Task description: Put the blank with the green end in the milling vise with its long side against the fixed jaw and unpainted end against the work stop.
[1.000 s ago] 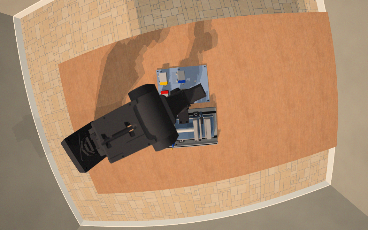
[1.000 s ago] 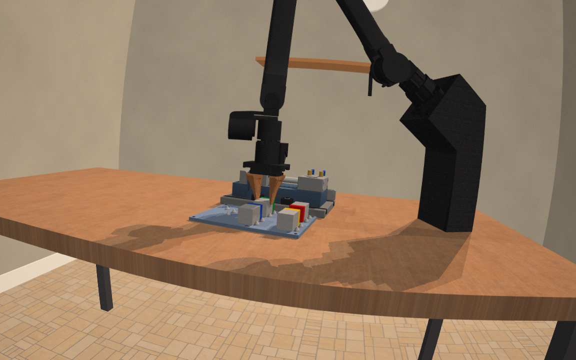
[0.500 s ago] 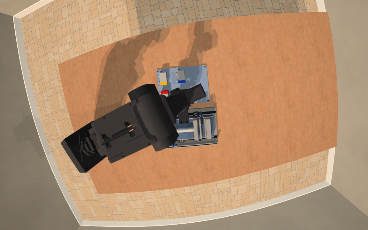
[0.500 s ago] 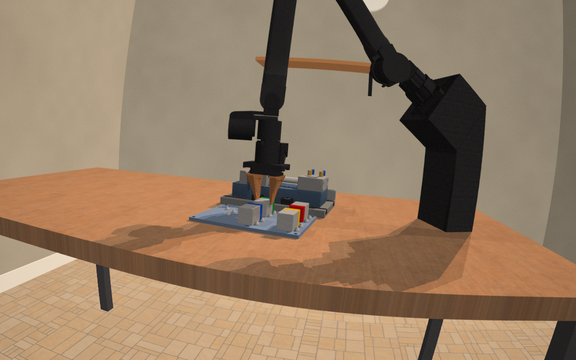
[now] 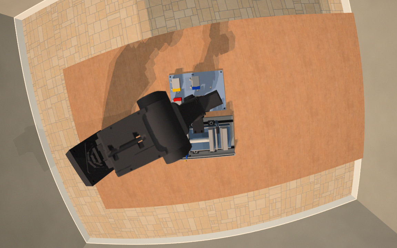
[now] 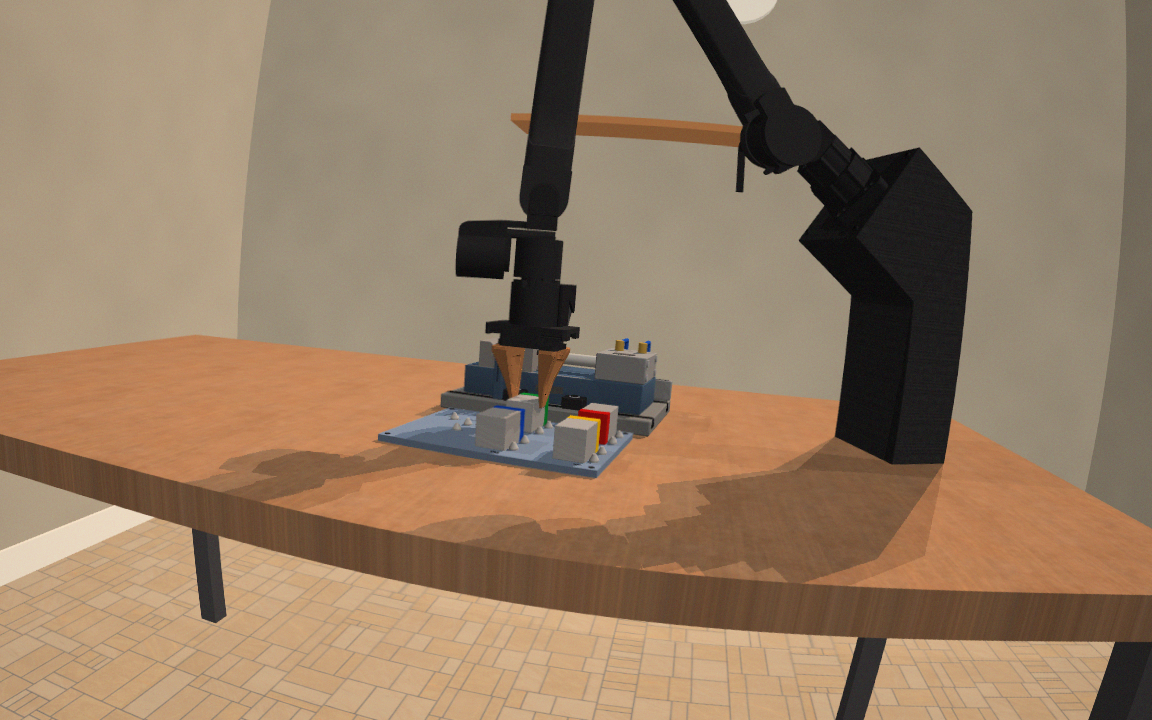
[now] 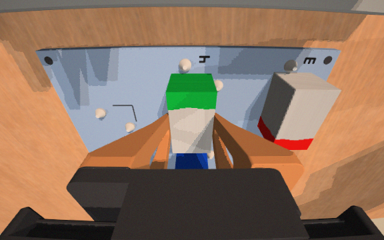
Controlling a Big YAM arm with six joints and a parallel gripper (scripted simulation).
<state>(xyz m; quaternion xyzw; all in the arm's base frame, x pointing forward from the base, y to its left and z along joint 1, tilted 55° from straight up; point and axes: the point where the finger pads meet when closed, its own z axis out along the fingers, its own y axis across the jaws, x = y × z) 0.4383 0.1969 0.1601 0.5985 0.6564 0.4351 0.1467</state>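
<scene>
My hand is 4 cm to the right of the blue pin plate, 4 cm above it and 1 cm past it. Also, from my hand: blue-ended blank: 9 cm to the left, 3 cm behind, 2 cm below; red-ended blank: 8 cm behind, 3 cm to the right, 2 cm below; green-ended blank: 2 cm below.
</scene>
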